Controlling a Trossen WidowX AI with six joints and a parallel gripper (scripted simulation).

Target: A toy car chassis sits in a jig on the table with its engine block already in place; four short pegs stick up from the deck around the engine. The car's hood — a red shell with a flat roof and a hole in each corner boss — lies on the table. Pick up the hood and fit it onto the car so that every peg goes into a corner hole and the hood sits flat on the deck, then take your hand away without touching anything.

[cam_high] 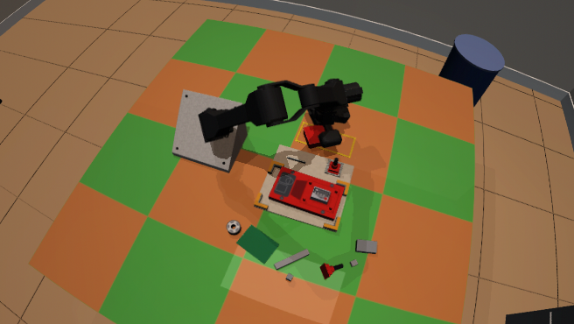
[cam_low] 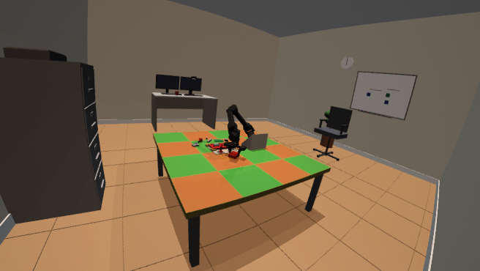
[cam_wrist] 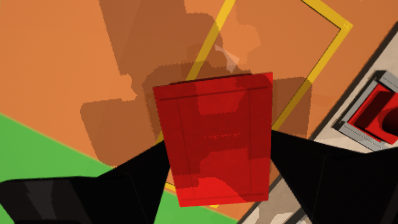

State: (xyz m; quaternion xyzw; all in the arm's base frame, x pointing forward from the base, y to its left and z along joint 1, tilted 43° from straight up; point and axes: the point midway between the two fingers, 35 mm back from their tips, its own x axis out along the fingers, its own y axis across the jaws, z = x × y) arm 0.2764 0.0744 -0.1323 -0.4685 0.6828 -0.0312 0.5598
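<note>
My gripper tip is 21 cm to the left of the grey engine block, 7 cm short of it and 2 cm below it. The rest, counted from my gripper tip: grey bar: 41 cm to the right, 7 cm ahead; red hood: 1 cm above; dark green plate: 41 cm to the right, 4 cm behind, 1 cm below.
</note>
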